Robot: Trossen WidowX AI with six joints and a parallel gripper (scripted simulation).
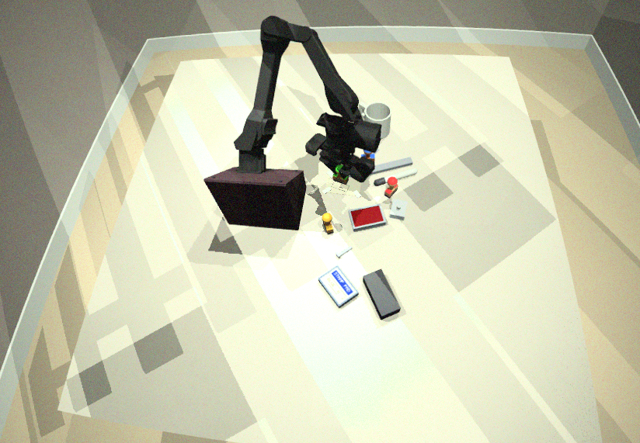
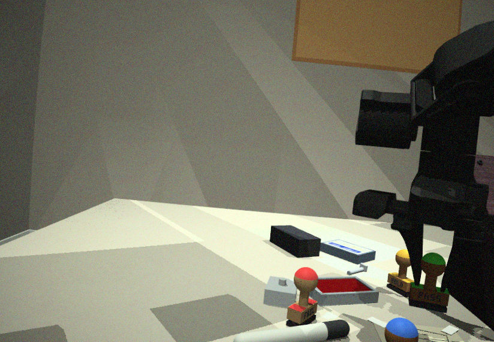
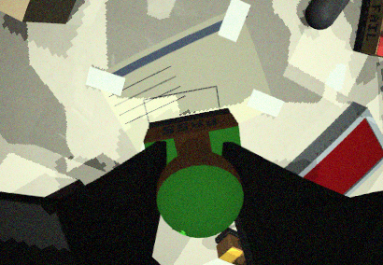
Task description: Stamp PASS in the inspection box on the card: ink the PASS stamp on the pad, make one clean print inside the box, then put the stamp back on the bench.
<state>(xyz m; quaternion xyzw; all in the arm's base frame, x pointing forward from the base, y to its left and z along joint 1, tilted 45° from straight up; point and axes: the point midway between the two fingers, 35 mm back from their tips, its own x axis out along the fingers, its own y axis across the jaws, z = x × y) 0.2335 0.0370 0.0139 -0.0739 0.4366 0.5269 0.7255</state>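
My gripper tip is 6 cm above the white card, 1 cm to the right of it and 1 cm short of it. Also, from my gripper tip: green-knobbed stamp right at my gripper tip; cardboard cube 13 cm to the left, 4 cm below, 2 cm behind; blue-knobbed stamp 10 cm to the left, 8 cm ahead, 4 cm below.
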